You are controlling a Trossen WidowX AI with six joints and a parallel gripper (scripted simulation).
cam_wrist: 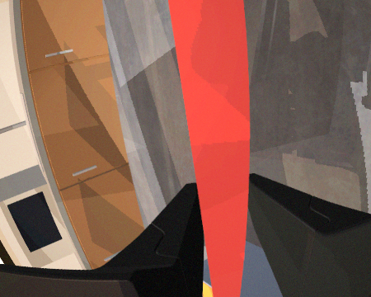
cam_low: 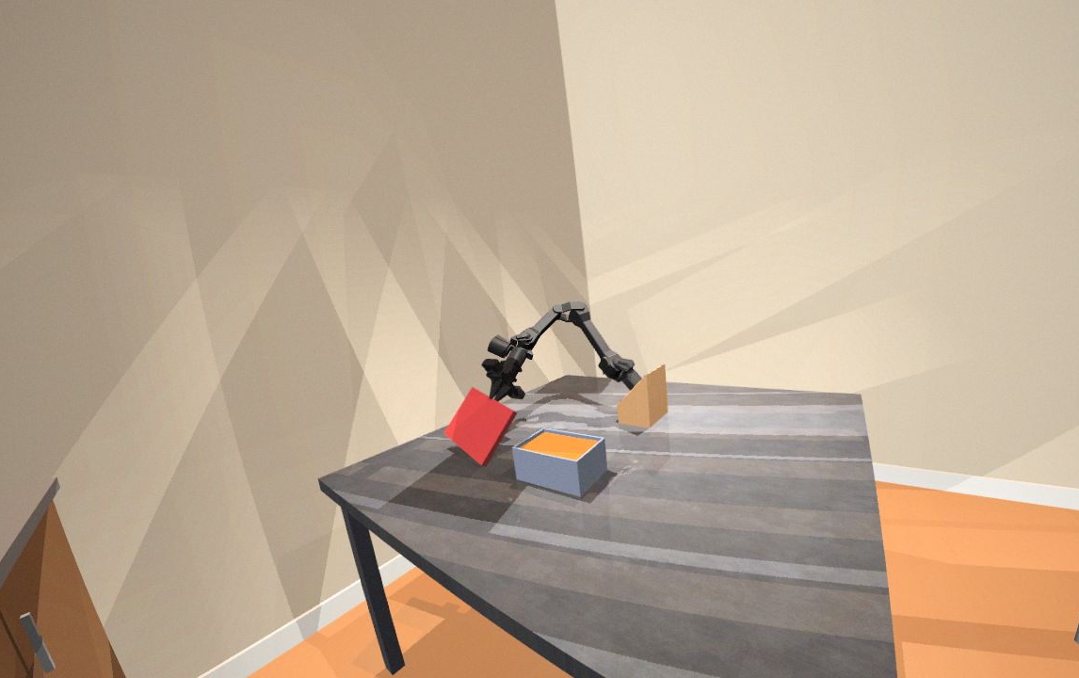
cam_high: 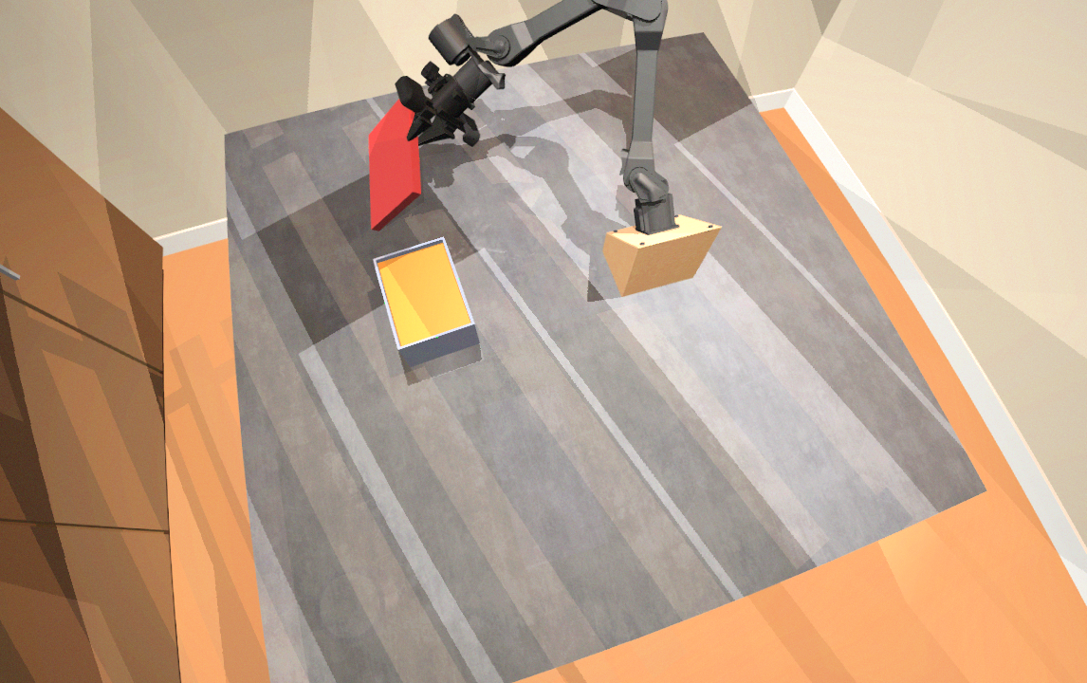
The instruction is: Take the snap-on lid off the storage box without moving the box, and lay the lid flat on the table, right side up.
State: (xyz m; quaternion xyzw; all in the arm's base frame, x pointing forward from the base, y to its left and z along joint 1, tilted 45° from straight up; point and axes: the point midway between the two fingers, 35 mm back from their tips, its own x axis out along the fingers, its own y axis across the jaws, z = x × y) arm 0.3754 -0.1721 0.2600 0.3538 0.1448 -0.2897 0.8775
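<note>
Right now the red lid is 5 cm ahead of my gripper tip, 2 cm to the right of it and 6 cm below it. The rest, counted from my gripper tip: storage box 5 cm ahead, 30 cm to the left, 11 cm below.
</note>
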